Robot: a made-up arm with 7 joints.
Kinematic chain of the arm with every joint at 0, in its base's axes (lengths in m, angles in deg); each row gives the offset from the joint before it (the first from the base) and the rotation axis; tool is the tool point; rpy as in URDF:
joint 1: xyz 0 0 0 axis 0.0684 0.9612 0.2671
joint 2: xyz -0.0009 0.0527 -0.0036 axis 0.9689 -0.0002 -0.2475
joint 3: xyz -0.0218 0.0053 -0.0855 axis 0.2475 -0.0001 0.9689
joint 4: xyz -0.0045 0 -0.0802 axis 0.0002 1 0
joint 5: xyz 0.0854 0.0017 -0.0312 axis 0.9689 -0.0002 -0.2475
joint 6: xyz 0.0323 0 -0.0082 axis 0.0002 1 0
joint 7: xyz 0.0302 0 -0.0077 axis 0.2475 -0.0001 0.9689
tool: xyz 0 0 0 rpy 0 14.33 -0.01
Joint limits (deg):
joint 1: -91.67..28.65
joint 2: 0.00..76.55
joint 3: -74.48..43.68
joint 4: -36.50..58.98
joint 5: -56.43..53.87
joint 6: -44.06..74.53
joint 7: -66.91..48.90
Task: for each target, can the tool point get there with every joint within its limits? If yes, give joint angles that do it. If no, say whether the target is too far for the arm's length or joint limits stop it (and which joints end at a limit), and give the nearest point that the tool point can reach.
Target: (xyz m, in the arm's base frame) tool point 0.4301 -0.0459 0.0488
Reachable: no: too far | nearest point 0.3293 -0.0184 0.0212 | short by 0.108 m
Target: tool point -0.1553 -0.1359 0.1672
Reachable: no: joint limits stop it (at a limit: joint 1, joint 2, joint 4) | nearest point 0.0725 -0.0881 0.0479 | short by 0.262 m
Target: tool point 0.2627 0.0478 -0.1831
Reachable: yes | joints -48.77 6.36 2.91 43.52 5.24 32.35 -52.49
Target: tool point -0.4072 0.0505 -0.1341
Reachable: no: too far | nearest point -0.2153 0.0720 -0.2156 | short by 0.210 m
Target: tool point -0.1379 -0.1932 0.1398
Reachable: no: joint limits stop it (at a limit: joint 1, joint 2, joint 4) | nearest point 0.0684 -0.0988 0.0335 | short by 0.251 m
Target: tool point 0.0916 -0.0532 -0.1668
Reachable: yes | joints -17.95 15.36 -58.15 -17.33 -24.11 14.54 3.33
